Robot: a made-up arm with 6 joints. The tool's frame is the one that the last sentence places.
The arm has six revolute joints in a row. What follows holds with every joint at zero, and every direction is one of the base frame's. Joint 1 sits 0.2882 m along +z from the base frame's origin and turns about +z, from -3.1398 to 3.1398 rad. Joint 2 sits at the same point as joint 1 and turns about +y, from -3.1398 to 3.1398 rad. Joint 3 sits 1.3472 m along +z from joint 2 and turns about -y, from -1.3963 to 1.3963 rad. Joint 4 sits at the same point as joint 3 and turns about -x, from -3.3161 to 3.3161 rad. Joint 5 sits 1.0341 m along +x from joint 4 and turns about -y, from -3.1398 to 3.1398 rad. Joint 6 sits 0.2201 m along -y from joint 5 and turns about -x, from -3.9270 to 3.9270 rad. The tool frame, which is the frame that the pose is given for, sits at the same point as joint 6; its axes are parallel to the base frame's.
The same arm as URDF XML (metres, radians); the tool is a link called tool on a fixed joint. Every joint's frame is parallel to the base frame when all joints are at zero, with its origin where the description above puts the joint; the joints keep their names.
<robot name="arm">
<joint name="joint 1" type="revolute"><parent link="base_link"/><child link="link1"/><origin xyz="0.0000 0.0000 0.2882"/><axis xyz="0 0 1"/><limit lower="-3.1398" upper="3.1398"/></joint>
<joint name="joint 2" type="revolute"><parent link="link1"/><child link="link2"/><origin xyz="0.0000 0.0000 0.0000"/><axis xyz="0 1 0"/><limit lower="-3.1398" upper="3.1398"/></joint>
<joint name="joint 3" type="revolute"><parent link="link2"/><child link="link3"/><origin xyz="0.0000 0.0000 1.3472"/><axis xyz="0 -1 0"/><limit lower="-1.3963" upper="1.3963"/></joint>
<joint name="joint 4" type="revolute"><parent link="link3"/><child link="link4"/><origin xyz="0.0000 0.0000 0.0000"/><axis xyz="-1 0 0"/><limit lower="-3.3161" upper="3.3161"/></joint>
<joint name="joint 5" type="revolute"><parent link="link4"/><child link="link5"/><origin xyz="1.0341 0.0000 0.0000"/><axis xyz="0 -1 0"/><limit lower="-3.1398" upper="3.1398"/></joint>
<joint name="joint 6" type="revolute"><parent link="link5"/><child link="link6"/><origin xyz="0.0000 -0.2201 0.0000"/><axis xyz="-1 0 0"/><limit lower="-3.9270" upper="3.9270"/></joint>
<joint name="tool_joint" type="fixed"><parent link="link6"/><child link="tool"/><origin xyz="0.0000 0.0000 0.0000"/></joint>
<link name="base_link"/>
<link name="link1"/>
<link name="link2"/>
<link name="link3"/>
<link name="link4"/>
<link name="link5"/>
<link name="link6"/>
<link name="tool"/>
</robot>

